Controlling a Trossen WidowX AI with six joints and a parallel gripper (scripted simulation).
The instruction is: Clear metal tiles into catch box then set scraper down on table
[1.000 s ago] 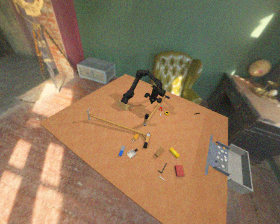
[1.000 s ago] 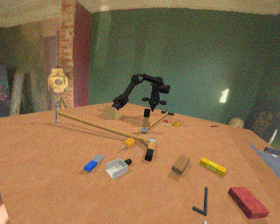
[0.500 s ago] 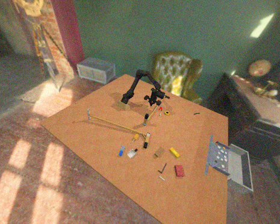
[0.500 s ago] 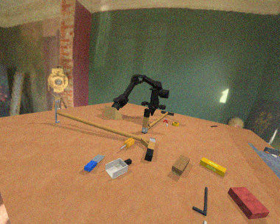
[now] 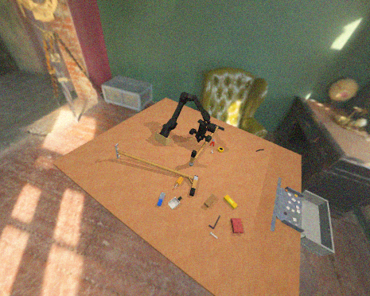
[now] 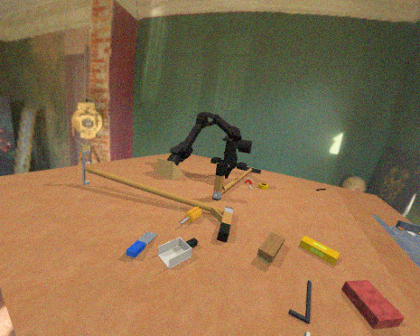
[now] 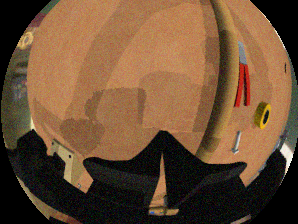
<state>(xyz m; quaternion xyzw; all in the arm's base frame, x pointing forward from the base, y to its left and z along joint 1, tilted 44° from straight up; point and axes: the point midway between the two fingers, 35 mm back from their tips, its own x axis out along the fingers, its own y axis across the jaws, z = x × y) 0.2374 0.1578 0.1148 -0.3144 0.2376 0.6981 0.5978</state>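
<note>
Now: gripper tip 5 cm below the long scraper, 5 cm short of it and 4 cm to the right of it. Round my gripper tip: wooden block: 40 cm to the right, 36 cm ahead; then yellow level: 46 cm ahead, 32 cm to the right; then yellow tape roll: 19 cm ahead, 7 cm to the left.
</note>
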